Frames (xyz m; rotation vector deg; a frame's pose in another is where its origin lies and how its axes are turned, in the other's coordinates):
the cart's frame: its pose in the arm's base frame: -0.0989 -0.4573 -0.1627 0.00 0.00 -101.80
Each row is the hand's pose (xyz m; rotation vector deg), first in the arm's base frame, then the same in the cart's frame.
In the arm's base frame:
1: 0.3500 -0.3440 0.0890 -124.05 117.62 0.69
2: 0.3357 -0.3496 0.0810 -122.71 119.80 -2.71
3: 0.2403 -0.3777 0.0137 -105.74 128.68 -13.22
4: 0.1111 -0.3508 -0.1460 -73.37 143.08 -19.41
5: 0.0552 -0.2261 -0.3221 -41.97 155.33 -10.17
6: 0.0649 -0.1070 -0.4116 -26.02 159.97 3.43
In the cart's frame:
1: -0.2027 0.4162 0.2517 -172.84 -22.52 11.15
2: -0.1943 0.4034 0.2437 -171.91 -19.85 8.24
3: -0.1473 0.3158 0.1764 -164.71 -0.89 6.28
4: -0.1472 0.1838 0.0167 -154.41 32.68 7.57
5: -0.2578 0.1036 -0.1594 -147.99 65.83 14.37
6: -0.3764 0.0887 -0.2489 -146.62 84.18 22.91

